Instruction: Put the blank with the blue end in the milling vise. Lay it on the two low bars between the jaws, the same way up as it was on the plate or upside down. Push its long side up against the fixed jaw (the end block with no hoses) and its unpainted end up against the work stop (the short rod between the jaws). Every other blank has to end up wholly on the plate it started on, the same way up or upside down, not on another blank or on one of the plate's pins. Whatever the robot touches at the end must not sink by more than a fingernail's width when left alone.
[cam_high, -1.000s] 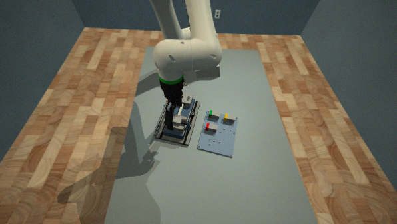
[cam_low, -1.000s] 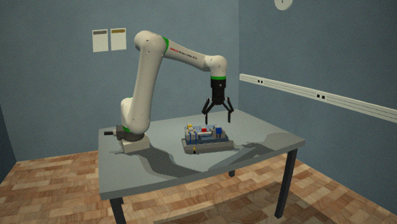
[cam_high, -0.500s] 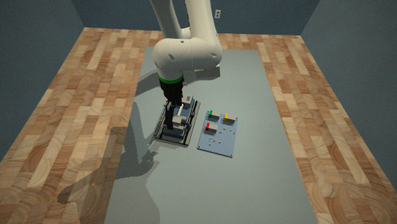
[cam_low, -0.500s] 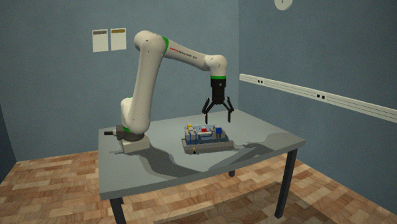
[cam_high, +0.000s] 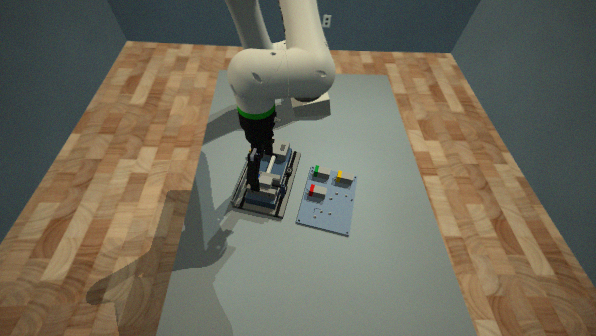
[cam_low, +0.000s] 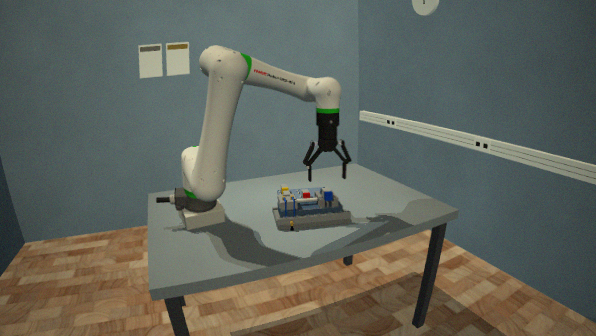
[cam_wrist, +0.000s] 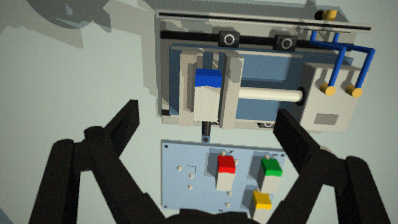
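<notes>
Now: the work stop 80 mm below my hand and 50 mm to the left of it. The rest, counted from my hand: pale rod: 100 mm below, 90 mm behind, 10 mm to the left; hose block: 170 mm behind, 100 mm below, 20 mm to the left; moving jaw: 100 mm below, 30 mm behind.
</notes>
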